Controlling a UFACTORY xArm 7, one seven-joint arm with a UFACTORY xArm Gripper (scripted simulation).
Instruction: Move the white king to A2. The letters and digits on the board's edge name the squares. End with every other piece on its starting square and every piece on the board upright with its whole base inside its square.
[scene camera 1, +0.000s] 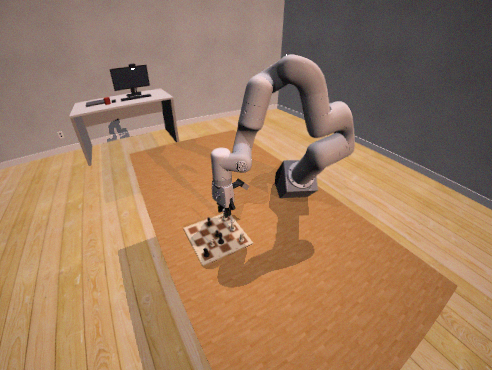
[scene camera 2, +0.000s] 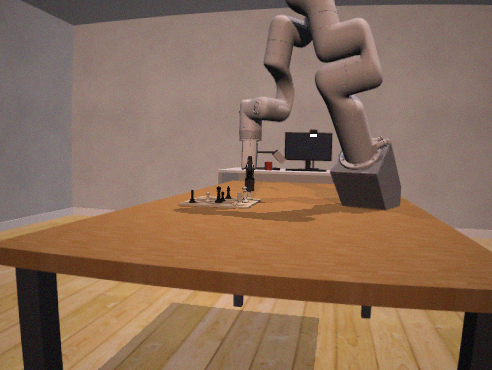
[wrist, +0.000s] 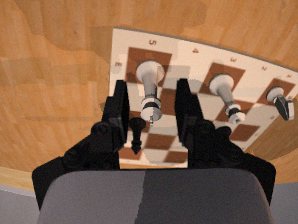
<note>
In view: my gripper (scene camera 2: 249, 190), a white chess piece (wrist: 150, 72) and a white chess piece (wrist: 221, 84).
My gripper shows as well in the wrist view (wrist: 151, 93).
</note>
